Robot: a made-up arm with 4 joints. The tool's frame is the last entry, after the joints.
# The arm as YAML. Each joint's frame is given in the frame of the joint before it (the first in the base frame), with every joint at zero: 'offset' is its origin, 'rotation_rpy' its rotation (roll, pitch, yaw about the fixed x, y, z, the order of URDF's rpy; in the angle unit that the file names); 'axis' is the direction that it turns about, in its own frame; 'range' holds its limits. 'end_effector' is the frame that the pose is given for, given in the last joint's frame.
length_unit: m
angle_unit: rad
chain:
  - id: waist
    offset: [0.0, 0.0, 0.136]
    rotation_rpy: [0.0, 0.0, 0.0]
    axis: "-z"
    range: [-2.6, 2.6]
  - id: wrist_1
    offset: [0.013, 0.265, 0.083]
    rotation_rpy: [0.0, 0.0, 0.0]
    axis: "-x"
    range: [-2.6, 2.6]
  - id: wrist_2
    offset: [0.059, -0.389, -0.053]
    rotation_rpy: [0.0, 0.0, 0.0]
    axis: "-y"
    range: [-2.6, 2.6]
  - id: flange
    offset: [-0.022, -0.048, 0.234]
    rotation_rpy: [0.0, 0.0, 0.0]
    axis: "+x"
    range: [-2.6, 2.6]
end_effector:
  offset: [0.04, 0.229, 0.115]
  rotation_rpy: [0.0, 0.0, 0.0]
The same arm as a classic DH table. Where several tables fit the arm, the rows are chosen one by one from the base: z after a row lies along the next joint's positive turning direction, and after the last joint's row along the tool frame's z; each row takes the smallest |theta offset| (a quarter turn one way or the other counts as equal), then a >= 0, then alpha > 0; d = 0 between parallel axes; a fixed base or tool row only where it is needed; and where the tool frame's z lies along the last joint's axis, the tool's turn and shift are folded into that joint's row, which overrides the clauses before.
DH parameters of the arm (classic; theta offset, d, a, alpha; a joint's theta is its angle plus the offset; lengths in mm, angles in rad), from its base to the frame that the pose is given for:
base (fixed): 0 0 0 3.1416
waist: -1.5708 -219 265 1.5708
wrist_1: 1.5708 -72 53 -1.5708
wrist_2: 0 437 -234 -1.5708
flange: 1.5708 18 229 -1.5708
tool (fixed): -1.5708 115 0 0
Joint limits (rad, base to tool): -2.6..2.6 -2.6..2.6 -2.6..2.6 -2.6..2.6

